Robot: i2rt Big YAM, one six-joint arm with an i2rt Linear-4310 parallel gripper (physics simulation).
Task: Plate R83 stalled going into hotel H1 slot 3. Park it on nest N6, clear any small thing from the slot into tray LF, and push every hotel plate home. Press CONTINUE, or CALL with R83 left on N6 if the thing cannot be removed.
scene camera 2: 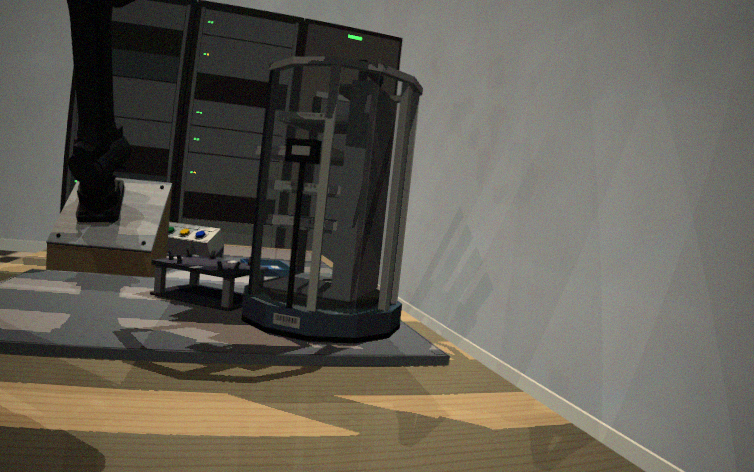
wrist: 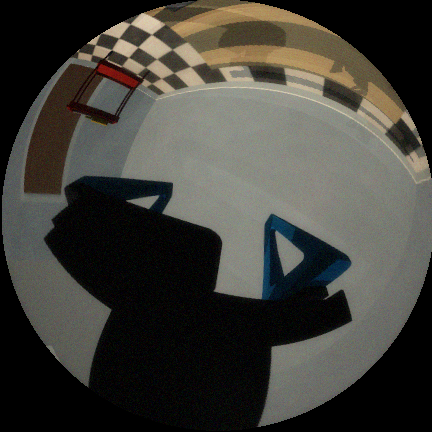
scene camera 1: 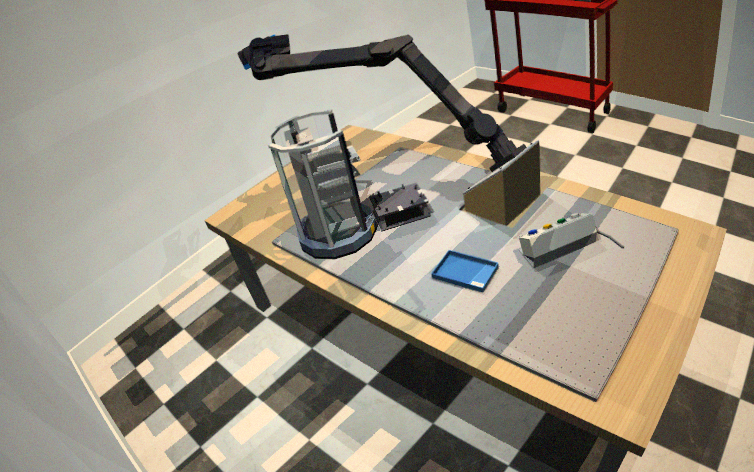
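Where they show: gripper, fingertip midpoint: [wrist: 220, 203]; arm's base, origin of the base link: [scene camera 2: 101, 202] [scene camera 1: 509, 159].
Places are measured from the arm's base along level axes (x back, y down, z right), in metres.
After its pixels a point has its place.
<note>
The hotel [scene camera 1: 336, 246] @(x -0.505, y 0.095, z 0.307 m) [scene camera 2: 328, 322] @(x -0.406, y 0.108, z 0.515 m) is a tall round frame on a blue-grey base, with several pale plates on levels inside. A pale plate edge [scene camera 1: 354, 154] @(x -0.343, y -0.128, z 0.317 m) juts past its right side at an upper level; its label is unreadable. A dark four-legged stand with upright pins, probably the nest [scene camera 1: 401, 204] @(x -0.270, y 0.076, z 0.242 m) [scene camera 2: 203, 263] @(x -0.236, y 0.076, z 0.275 m), stands beside it and bears no plate that I can make out. The blue tray [scene camera 1: 461, 269] [scene camera 2: 273, 268] looks empty. The button box [scene camera 1: 559, 240] @(x -0.200, y 0.081, z -0.264 m) [scene camera 2: 195, 237] @(x -0.206, y 0.075, z -0.178 m) has blue, yellow and green buttons. My gripper [scene camera 1: 257, 50] @(x -0.255, y -0.400, z 0.774 m) [wrist: 220, 203] @(x -0.255, y -0.400, z 0.774 m) is open and empty, high above the hotel. No small thing is discernible in the slots.
The arm's wooden base block [scene camera 1: 495, 199] @(x -0.141, y 0.057, z -0.023 m) [scene camera 2: 100, 260] @(x -0.025, y 0.112, z 0.094 m) stands behind the tray. A thin black post with a small framed sign [scene camera 2: 302, 159] @(x -0.353, y -0.104, z 0.501 m) stands at the hotel. A red cart [scene camera 1: 553, 86] [wrist: 119, 75] is on the floor beyond the table. Dark cabinets [scene camera 2: 244, 58] stand behind the hotel in scene camera 2.
</note>
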